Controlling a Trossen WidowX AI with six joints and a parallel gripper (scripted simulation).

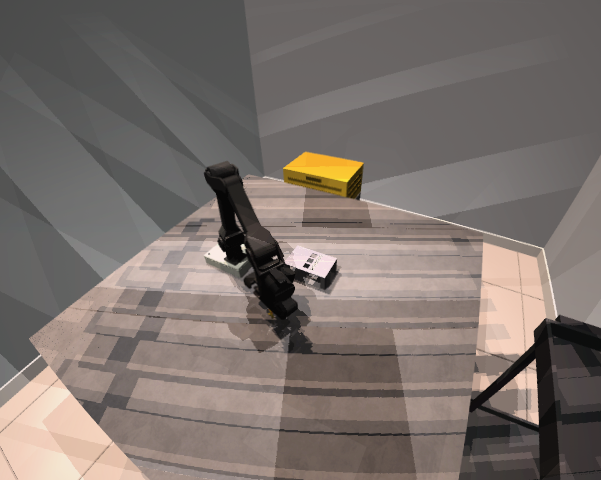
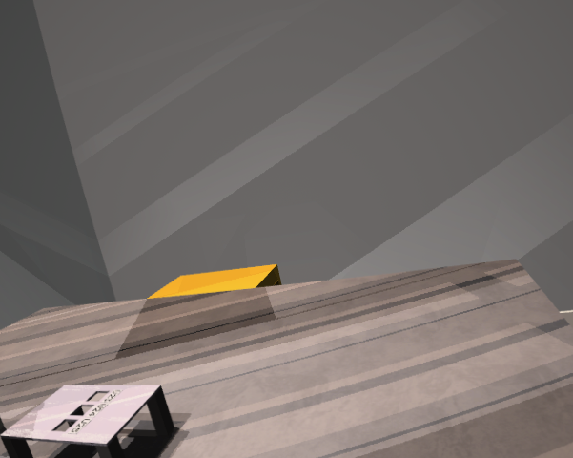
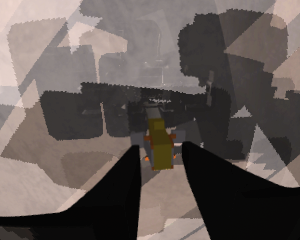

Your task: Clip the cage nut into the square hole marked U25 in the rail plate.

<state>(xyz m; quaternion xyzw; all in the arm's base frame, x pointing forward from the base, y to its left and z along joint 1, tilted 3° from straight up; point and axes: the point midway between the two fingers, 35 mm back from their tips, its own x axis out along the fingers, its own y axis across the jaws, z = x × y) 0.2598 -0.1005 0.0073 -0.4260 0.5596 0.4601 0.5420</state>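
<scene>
My gripper tip is now 10 mm above the cage nut.
</scene>
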